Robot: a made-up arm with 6 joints.
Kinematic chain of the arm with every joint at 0, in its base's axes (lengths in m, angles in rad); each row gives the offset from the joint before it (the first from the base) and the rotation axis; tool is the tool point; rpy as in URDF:
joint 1: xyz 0 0 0.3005 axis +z
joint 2: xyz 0 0 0 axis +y
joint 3: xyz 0.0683 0 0.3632 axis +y
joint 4: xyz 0.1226 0 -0.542 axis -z
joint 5: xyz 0 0 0 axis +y
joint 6: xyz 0.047 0 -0.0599 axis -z
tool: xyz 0 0 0 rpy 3.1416 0 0
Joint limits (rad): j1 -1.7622..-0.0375 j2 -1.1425..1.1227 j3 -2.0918..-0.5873 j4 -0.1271..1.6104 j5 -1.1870..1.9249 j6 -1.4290..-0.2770
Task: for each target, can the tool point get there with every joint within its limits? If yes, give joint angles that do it. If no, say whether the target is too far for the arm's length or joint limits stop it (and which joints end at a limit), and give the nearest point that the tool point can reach.
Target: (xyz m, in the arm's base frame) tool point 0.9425 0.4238 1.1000
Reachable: no: too far | nearest point 0.6978 0.0368 0.9014 | short by 0.499 m
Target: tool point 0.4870 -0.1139 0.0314
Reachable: yes | joints -0.2898 0.4938 -0.7754 0.9654 1.1655 -0.8989
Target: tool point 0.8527 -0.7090 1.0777
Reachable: no: too far | nearest point 0.6021 -0.5006 0.8493 | short by 0.398 m
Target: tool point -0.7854 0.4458 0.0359
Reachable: no: joint limits stop it (at a limit: joint 1, joint 2, joint 3, joint 4) | nearest point -0.1083 -0.1613 -0.1381 | short by 0.926 m
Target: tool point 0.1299 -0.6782 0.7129
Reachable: yes | joints -1.2826 0.1257 -1.5332 1.1500 -0.7159 -1.2522
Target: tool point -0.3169 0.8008 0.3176
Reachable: no: joint limits stop it (at a limit: joint 2, joint 3, joint 5) | nearest point -0.2006 0.5069 1.0140 | short by 0.765 m
